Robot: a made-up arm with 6 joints.
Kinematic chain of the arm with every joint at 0, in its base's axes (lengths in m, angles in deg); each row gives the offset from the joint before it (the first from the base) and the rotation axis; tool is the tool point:
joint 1: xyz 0 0 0.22 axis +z
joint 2: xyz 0 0 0 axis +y
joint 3: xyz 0 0 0.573 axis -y
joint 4: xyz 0 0 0 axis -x
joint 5: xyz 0.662 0 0 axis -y
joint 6: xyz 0 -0.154 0 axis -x
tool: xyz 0 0 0
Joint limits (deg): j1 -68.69..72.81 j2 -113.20..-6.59 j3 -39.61..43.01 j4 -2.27..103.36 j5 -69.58..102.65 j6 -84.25..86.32
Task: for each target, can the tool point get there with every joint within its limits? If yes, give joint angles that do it. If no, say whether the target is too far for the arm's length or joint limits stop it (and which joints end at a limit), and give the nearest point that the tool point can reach.
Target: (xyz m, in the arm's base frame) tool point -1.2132 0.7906 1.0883
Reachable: no: too far | nearest point -0.8613 0.5613 0.8364 | short by 0.490 m
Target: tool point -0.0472 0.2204 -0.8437
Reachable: no: joint limits stop it (at a limit: joint 1, joint 2, joint 3, joint 4) | nearest point 0.2906 0.4188 0.4234 | short by 1.326 m
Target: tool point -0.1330 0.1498 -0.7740
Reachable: no: joint limits stop it (at a limit: joint 1, joint 2, joint 3, joint 4) | nearest point 0.2906 0.4188 0.4234 | short by 1.298 m
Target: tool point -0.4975 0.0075 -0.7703
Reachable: no: joint limits stop it (at a limit: joint 2, joint 3) | nearest point -1.1944 0.0180 0.1204 | short by 1.131 m
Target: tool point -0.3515 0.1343 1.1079
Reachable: yes | joints -34.31 -66.06 -0.44 55.51 -14.44 66.52
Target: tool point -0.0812 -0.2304 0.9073
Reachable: yes | joints 33.05 -76.60 -23.29 14.93 -16.18 -56.68
